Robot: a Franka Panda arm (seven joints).
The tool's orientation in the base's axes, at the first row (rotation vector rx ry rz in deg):
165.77, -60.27, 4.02
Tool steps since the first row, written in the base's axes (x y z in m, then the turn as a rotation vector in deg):
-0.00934, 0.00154, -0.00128, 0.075, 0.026, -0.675
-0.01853, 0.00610, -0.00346, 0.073, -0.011, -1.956
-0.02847, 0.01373, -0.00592, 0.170, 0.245, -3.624
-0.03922, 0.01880, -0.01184, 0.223, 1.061, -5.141
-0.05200, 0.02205, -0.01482, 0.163, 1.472, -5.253
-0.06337, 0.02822, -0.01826, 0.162, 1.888, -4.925
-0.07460, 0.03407, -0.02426, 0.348, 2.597, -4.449
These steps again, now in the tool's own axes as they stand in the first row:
-0.00822, 0.00477, 0.00096, -0.002, -0.097, 0.673
-0.01832, 0.00710, 0.00260, -0.062, -0.122, 1.953
-0.03097, 0.00754, 0.00427, -0.259, -0.452, 3.599
-0.04282, 0.01032, 0.00957, -0.837, -1.176, 5.052
-0.05488, 0.01592, 0.01202, -1.153, -1.456, 5.132
-0.06776, 0.01836, 0.01475, -1.399, -1.760, 4.774
-0.08048, 0.02085, 0.02006, -1.680, -2.401, 4.251

